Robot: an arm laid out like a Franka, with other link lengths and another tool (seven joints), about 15 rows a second.
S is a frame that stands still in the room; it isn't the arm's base.
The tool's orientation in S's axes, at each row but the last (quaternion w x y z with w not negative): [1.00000, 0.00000, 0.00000, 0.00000]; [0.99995, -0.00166, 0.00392, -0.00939]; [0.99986, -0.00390, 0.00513, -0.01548]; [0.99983, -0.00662, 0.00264, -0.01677]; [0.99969, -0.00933, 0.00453, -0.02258]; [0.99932, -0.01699, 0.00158, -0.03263]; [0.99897, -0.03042, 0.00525, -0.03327]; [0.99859, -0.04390, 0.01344, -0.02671]
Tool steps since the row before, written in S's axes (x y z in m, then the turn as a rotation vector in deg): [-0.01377, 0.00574, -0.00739, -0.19, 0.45, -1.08]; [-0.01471, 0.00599, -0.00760, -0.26, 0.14, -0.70]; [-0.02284, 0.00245, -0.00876, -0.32, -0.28, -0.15]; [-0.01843, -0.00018, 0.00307, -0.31, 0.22, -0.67]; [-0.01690, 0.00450, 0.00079, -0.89, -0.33, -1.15]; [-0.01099, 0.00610, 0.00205, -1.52, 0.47, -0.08]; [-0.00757, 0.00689, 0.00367, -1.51, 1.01, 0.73]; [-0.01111, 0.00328, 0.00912, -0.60, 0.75, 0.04]
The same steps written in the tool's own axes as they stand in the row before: [-0.01377, 0.00574, -0.00739, -0.19, 0.45, -1.08]; [-0.01476, 0.00574, -0.00770, -0.26, 0.14, -0.70]; [-0.02281, 0.00181, -0.00898, -0.31, -0.29, -0.16]; [-0.01843, -0.00084, 0.00297, -0.31, 0.22, -0.67]; [-0.01709, 0.00372, 0.00071, -0.86, -0.35, -1.16]; [-0.01137, 0.00530, 0.00221, -1.55, 0.37, -0.07]; [-0.00804, 0.00614, 0.00398, -1.58, 0.86, 0.77]; [-0.01149, 0.00188, 0.00904, -0.64, 0.71, 0.09]
